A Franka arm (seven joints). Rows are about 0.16 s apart.
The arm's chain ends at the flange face. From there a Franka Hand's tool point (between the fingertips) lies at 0.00 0.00 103.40 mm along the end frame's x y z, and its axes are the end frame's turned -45 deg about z.
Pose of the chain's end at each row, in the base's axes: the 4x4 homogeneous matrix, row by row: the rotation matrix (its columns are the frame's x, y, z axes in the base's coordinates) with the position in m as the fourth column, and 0 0 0 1 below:
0.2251 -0.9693 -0.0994 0.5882; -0.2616 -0.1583 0.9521 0.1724; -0.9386 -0.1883 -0.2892 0.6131; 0 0 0 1
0.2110 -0.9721 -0.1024 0.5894; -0.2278 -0.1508 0.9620 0.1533; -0.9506 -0.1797 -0.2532 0.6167; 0 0 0 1
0.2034 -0.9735 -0.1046 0.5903; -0.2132 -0.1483 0.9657 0.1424; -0.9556 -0.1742 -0.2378 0.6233; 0 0 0 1
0.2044 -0.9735 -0.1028 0.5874; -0.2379 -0.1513 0.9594 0.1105; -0.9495 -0.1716 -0.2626 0.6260; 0 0 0 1
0.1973 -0.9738 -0.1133 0.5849; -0.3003 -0.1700 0.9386 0.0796; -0.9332 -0.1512 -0.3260 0.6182; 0 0 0 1
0.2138 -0.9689 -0.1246 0.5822; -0.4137 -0.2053 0.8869 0.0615; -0.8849 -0.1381 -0.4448 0.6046; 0 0 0 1
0.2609 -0.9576 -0.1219 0.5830; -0.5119 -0.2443 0.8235 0.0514; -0.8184 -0.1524 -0.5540 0.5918; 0 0 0 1
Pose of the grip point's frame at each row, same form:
0.8446 -0.5262 -0.0994 0.5779; -0.0730 -0.2969 0.9521 0.2708; -0.5305 -0.7968 -0.2892 0.5832; 0 0 0 1
0.8366 -0.5382 -0.1024 0.5788; -0.0544 -0.2677 0.9620 0.2528; -0.5451 -0.7992 -0.2532 0.5905; 0 0 0 1
0.8322 -0.5445 -0.1046 0.5795; -0.0459 -0.2556 0.9657 0.2423; -0.5525 -0.7989 -0.2378 0.5987; 0 0 0 1
0.8329 -0.5438 -0.1028 0.5768; -0.0612 -0.2752 0.9594 0.2097; -0.5501 -0.7927 -0.2626 0.5988; 0 0 0 1
0.8281 -0.5491 -0.1133 0.5732; -0.0921 -0.3326 0.9386 0.1767; -0.5530 -0.7668 -0.3260 0.5845; 0 0 0 1
0.8363 -0.5339 -0.1246 0.5693; -0.1474 -0.4377 0.8869 0.1532; -0.5281 -0.7234 -0.4448 0.5586; 0 0 0 1
0.8616 -0.4926 -0.1219 0.5704; -0.1892 -0.5347 0.8235 0.1365; -0.4709 -0.6865 -0.5540 0.5345; 0 0 0 1

